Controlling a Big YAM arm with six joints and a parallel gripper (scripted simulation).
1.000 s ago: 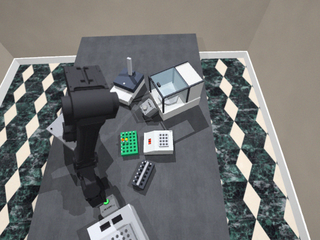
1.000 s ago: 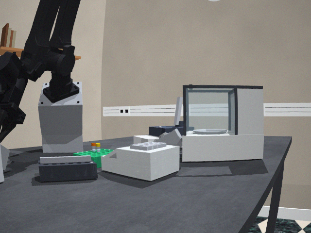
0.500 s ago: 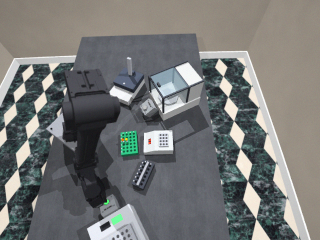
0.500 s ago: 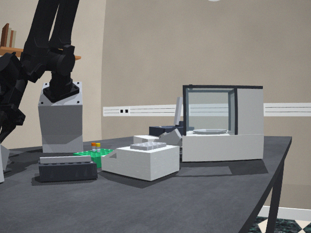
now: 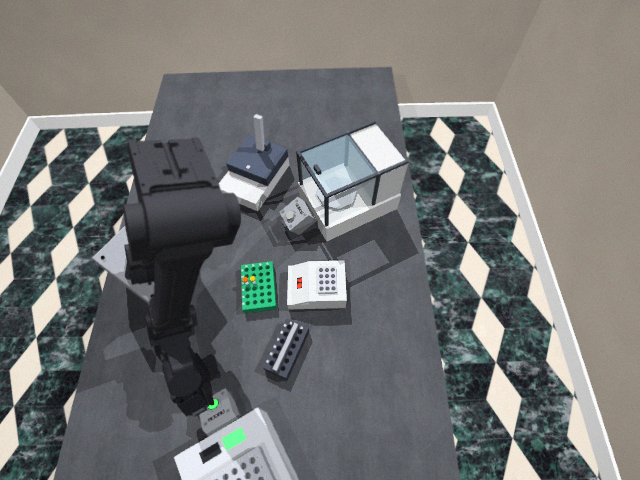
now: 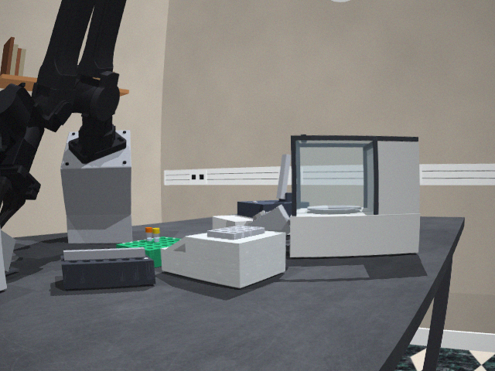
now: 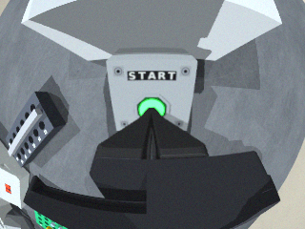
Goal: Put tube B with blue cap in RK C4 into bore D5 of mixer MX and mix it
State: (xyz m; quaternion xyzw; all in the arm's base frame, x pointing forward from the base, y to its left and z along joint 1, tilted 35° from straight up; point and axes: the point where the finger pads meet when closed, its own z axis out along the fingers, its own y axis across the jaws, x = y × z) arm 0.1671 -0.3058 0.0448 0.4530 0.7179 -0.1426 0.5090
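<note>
Now: hand 10 mm to the left of the green start key and 10 mm above it. The rest, counted from my hand: orange-capped tube: 290 mm to the left, 70 mm ahead, 40 mm below; then dark magnet block: 170 mm ahead, 110 mm to the left, 50 mm below; then tube B: 200 mm to the right, 90 mm above, 60 mm ahead.
</note>
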